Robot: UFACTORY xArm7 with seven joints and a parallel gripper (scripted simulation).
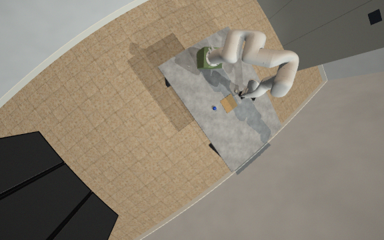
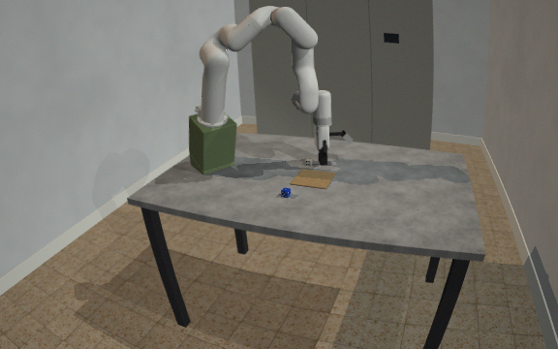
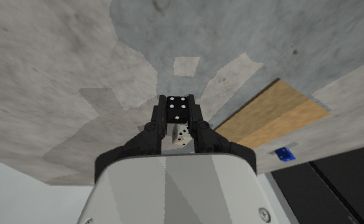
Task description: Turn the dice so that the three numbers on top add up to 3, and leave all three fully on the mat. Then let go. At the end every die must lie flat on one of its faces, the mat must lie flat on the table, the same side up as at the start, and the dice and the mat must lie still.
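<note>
My hand is 10 mm short of the tan mat, 160 mm to the left of it and 20 mm above it. The rest, counted from my hand: white die: 50 mm behind, 30 mm to the right, 10 mm below; then blue die: 30 mm behind, 310 mm to the right, 10 mm below; then black die: 10 mm below.
</note>
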